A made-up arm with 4 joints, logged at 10 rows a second.
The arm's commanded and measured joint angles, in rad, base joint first. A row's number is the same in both.
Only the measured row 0 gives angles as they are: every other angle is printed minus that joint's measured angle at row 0.
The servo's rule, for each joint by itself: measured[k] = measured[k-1] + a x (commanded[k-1-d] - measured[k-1]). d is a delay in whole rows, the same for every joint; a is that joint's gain. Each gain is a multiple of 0.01, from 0.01 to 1. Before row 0 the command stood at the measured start. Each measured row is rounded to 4 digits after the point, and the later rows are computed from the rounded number. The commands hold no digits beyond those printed.
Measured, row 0: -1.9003 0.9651 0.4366 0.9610
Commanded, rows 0 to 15: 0.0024 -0.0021 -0.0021 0.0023; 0.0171 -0.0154 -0.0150 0.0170; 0.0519 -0.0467 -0.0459 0.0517; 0.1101 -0.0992 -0.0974 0.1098; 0.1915 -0.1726 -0.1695 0.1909; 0.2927 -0.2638 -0.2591 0.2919; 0.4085 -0.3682 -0.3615 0.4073; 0.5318 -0.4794 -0.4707 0.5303; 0.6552 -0.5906 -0.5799 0.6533; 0.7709 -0.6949 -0.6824 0.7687; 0.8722 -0.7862 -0.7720 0.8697; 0.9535 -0.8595 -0.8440 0.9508; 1.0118 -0.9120 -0.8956 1.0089; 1.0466 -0.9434 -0.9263 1.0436; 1.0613 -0.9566 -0.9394 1.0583; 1.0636 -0.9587 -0.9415 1.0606
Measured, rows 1 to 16: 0.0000 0.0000 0.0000 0.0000; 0.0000 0.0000 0.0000 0.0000; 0.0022 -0.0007 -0.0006 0.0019; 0.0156 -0.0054 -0.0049 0.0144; 0.0483 -0.0186 -0.0172 0.0454; 0.1039 -0.0444 -0.0413 0.0989; 0.1827 -0.0854 -0.0798 0.1753; 0.2817 -0.1425 -0.1336 0.2721; 0.3958 -0.2147 -0.2020 0.3843; 0.5182 -0.2994 -0.2826 0.5055; 0.6415 -0.3926 -0.3718 0.6282; 0.7580 -0.4893 -0.4650 0.7448; 0.8608 -0.5843 -0.5571 0.8485; 0.9442 -0.6724 -0.6432 0.9334; 1.0050 -0.7491 -0.7189 0.9961; 1.0424 -0.8113 -0.7811 1.0355
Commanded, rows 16 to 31: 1.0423 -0.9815 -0.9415 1.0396; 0.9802 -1.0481 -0.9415 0.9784; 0.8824 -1.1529 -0.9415 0.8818; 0.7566 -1.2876 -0.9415 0.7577; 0.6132 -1.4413 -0.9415 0.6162; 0.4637 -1.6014 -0.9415 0.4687; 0.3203 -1.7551 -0.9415 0.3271; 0.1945 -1.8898 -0.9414 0.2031; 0.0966 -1.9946 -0.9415 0.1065; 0.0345 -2.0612 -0.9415 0.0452; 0.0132 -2.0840 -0.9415 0.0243; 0.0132 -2.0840 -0.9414 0.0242; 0.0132 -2.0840 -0.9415 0.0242; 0.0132 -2.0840 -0.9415 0.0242; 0.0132 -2.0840 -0.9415 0.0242; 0.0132 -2.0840 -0.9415 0.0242
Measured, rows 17 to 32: 1.0594 -0.8578 -0.8286 1.0544; 1.0632 -0.8901 -0.8625 1.0595; 1.0444 -0.9193 -0.8862 1.0430; 0.9866 -0.9605 -0.9028 0.9894; 0.8928 -1.0221 -0.9144 0.9001; 0.7702 -1.1071 -0.9225 0.7819; 0.6289 -1.2140 -0.9282 0.6444; 0.4802 -1.3380 -0.9322 0.4986; 0.3363 -1.4715 -0.9350 0.3563; 0.2087 -1.6054 -0.9369 0.2291; 0.1078 -1.7299 -0.9383 0.1273; 0.0418 -1.8359 -0.9393 0.0592; 0.0161 -1.9153 -0.9400 0.0302; 0.0135 -1.9693 -0.9404 0.0252; 0.0132 -2.0060 -0.9407 0.0244; 0.0132 -2.0310 -0.9409 0.0242
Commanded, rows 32 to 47: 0.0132 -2.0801 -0.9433 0.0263; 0.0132 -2.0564 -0.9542 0.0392; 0.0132 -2.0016 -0.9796 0.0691; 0.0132 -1.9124 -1.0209 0.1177; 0.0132 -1.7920 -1.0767 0.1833; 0.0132 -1.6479 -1.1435 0.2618; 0.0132 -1.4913 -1.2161 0.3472; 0.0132 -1.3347 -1.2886 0.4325; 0.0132 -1.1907 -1.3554 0.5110; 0.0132 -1.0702 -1.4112 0.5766; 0.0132 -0.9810 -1.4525 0.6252; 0.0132 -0.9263 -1.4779 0.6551; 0.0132 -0.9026 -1.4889 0.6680; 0.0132 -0.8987 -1.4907 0.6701; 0.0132 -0.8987 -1.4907 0.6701; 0.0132 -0.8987 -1.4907 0.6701
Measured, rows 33 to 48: 0.0132 -2.0480 -0.9411 0.0242; 0.0132 -2.0595 -0.9412 0.0242; 0.0132 -2.0661 -0.9418 0.0259; 0.0132 -2.0630 -0.9455 0.0369; 0.0132 -2.0434 -0.9557 0.0636; 0.0132 -2.0015 -0.9753 0.1085; 0.0132 -1.9345 -1.0057 0.1706; 0.0132 -1.8428 -1.0470 0.2463; 0.0132 -1.7303 -1.0977 0.3300; 0.0132 -1.6037 -1.1550 0.4151; 0.0132 -1.4715 -1.2151 0.4947; 0.0132 -1.3431 -1.2739 0.5627; 0.0132 -1.2272 -1.3275 0.6146; 0.0132 -1.1309 -1.3726 0.6482; 0.0132 -1.0578 -1.4075 0.6646; 0.0132 -1.0069 -1.4325 0.6692
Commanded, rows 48 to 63: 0.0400 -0.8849 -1.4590 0.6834; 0.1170 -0.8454 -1.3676 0.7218; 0.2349 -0.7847 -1.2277 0.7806; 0.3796 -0.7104 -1.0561 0.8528; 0.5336 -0.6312 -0.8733 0.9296; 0.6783 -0.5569 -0.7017 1.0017; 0.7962 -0.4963 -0.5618 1.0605; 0.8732 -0.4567 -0.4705 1.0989; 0.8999 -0.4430 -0.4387 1.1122; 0.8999 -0.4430 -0.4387 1.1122; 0.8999 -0.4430 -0.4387 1.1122; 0.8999 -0.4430 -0.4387 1.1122; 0.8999 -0.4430 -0.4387 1.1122; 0.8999 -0.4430 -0.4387 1.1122; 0.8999 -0.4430 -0.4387 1.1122; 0.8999 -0.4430 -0.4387 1.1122
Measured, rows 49 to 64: 0.0132 -0.9723 -1.4500 0.6699; 0.0132 -0.9487 -1.4622 0.6701; 0.0373 -0.9283 -1.4612 0.6811; 0.1090 -0.9018 -1.4331 0.7149; 0.2223 -0.8643 -1.3715 0.7694; 0.3639 -0.8151 -1.2769 0.8386; 0.5166 -0.7563 -1.1558 0.9141; 0.6621 -0.6925 -1.0196 0.9868; 0.7828 -0.6297 -0.8823 1.0480; 0.8642 -0.5743 -0.7588 1.0902; 0.8963 -0.5323 -0.6628 1.1085; 0.8995 -0.5037 -0.5956 1.1116; 0.8999 -0.4843 -0.5485 1.1121; 0.8999 -0.4711 -0.5156 1.1122; 0.8999 -0.4621 -0.4925 1.1122; 0.8999 -0.4560 -0.4764 1.1122
